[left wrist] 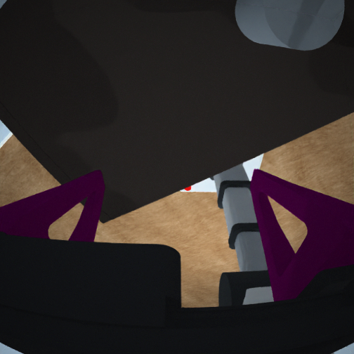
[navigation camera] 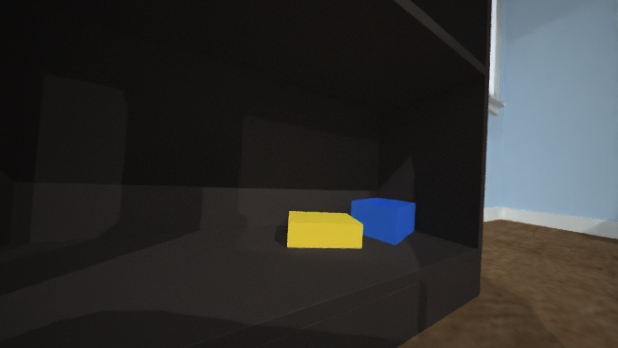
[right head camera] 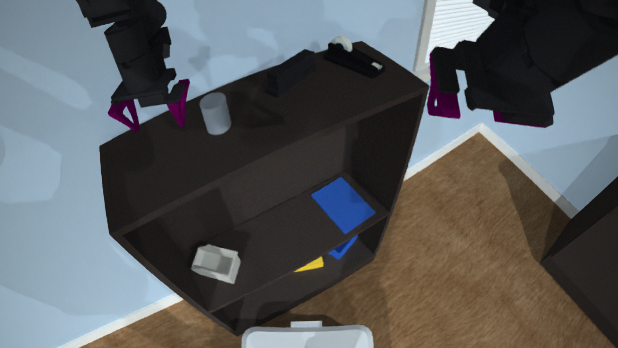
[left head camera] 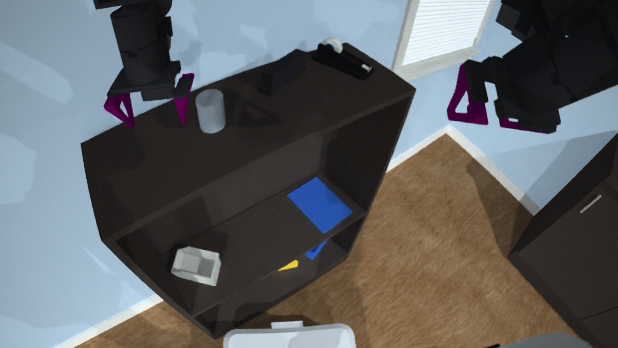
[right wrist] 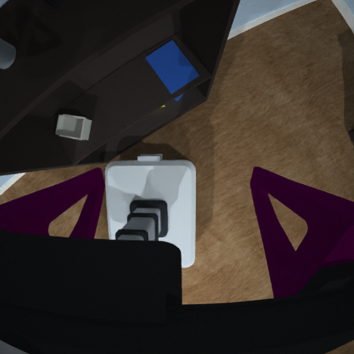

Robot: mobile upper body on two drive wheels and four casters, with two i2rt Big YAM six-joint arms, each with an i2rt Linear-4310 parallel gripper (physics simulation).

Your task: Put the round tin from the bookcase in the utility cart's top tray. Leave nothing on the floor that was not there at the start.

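Places are measured from the left arm's base along level axes (x ahead, y left, z up), in centimetres.
Pixels of known places: left gripper, between the fingertips: (right head camera: 159,127) (left head camera: 157,124); right gripper, between the fingertips: (right head camera: 463,112) (left head camera: 475,118).
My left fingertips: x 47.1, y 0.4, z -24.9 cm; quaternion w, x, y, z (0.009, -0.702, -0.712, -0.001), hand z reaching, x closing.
Behind a point stands the place of what it marks.
The round grey tin (left head camera: 210,112) @(z -29.6, x 54.8, y -7.5 cm) (right head camera: 215,114) @(z -29.6, x 54.9, y -7.9 cm) stands upright on top of the dark bookcase (left head camera: 165,175) @(z -35.0, x 44.5, y 1.0 cm) (right head camera: 175,175) @(z -35.0, x 44.4, y -0.1 cm). It also shows at the top edge of the left wrist view (left wrist: 292,22) and at the left edge of the right wrist view (right wrist: 5,54). My left gripper (left head camera: 159,126) @(z -24.9, x 47.1, y 0.4 cm) (right head camera: 160,128) @(z -24.9, x 47.1, y 0.4 cm) (left wrist: 177,177) is open and empty; in both head views it is just to the left of the tin, pointing down at the bookcase top. My right gripper (right wrist: 177,175) is open and empty, well to the right of the bookcase in the head views. The utility cart does not show in these views.
A black box (left head camera: 283,72) @(z -31.0, x 70.1, y -22.0 cm) and a tape dispenser (left head camera: 342,60) @(z -32.4, x 78.9, y -37.6 cm) stand on the bookcase top. A pale container (left head camera: 196,265) @(z -91.4, x 50.3, y 8.2 cm) and a blue item (left head camera: 320,205) @(z -91.7, x 74.2, y -37.8 cm) are on the middle shelf. A yellow box (navigation camera: 324,230) @(z -127.8, x 64.2, y -23.2 cm) and a blue box (navigation camera: 384,220) @(z -126.5, x 70.2, y -36.1 cm) are on the bottom shelf. The robot's white base (right wrist: 175,185) is in front.
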